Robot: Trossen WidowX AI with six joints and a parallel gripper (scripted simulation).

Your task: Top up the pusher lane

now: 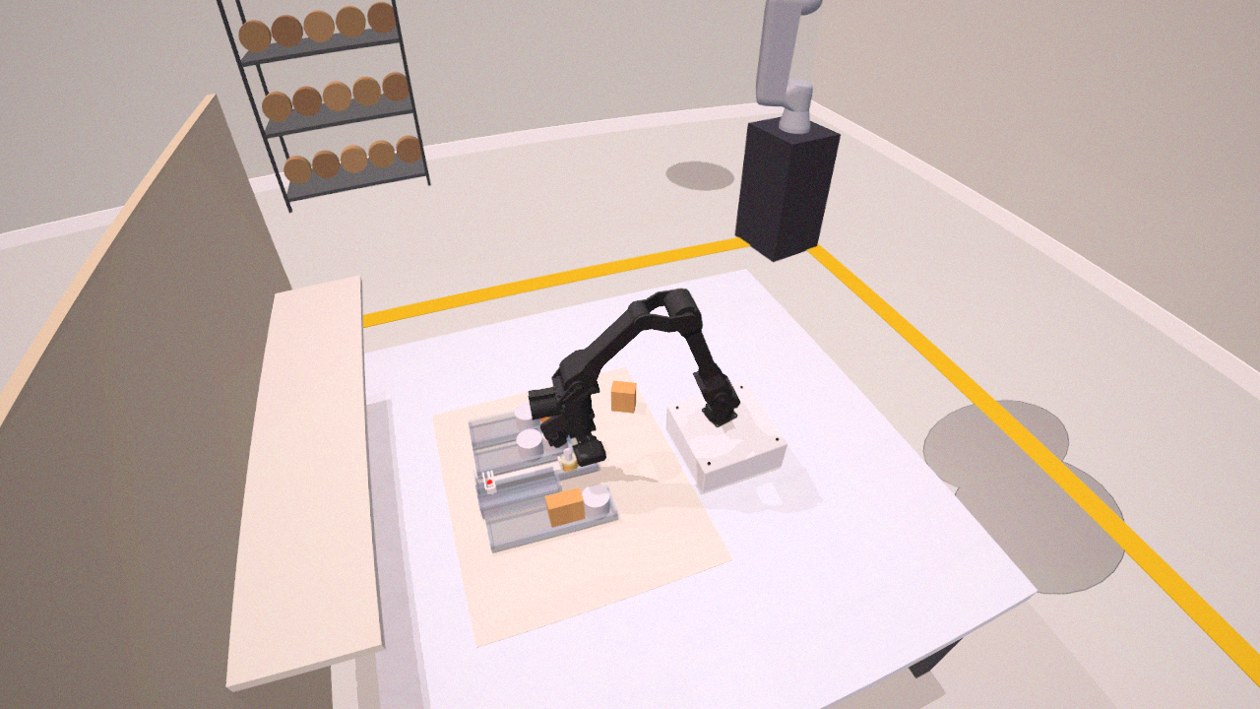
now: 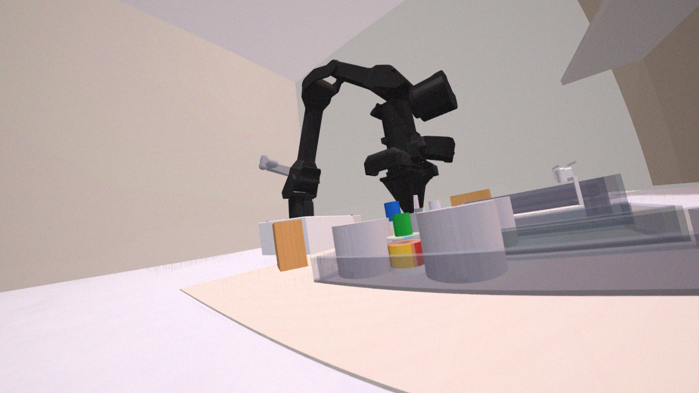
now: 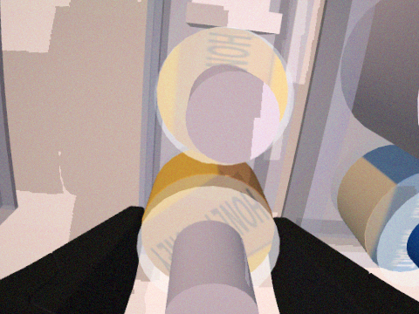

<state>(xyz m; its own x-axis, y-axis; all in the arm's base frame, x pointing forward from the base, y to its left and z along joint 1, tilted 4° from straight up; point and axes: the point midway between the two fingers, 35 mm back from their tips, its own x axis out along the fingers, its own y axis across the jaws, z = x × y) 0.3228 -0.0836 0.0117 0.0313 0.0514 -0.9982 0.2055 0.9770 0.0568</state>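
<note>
The sprung lane lies 140 mm ahead of my gripper tip, 10 mm to the right of it and 30 mm below it. Also, from my gripper tip: red mark: 220 mm ahead, 10 mm to the right, 20 mm above.
</note>
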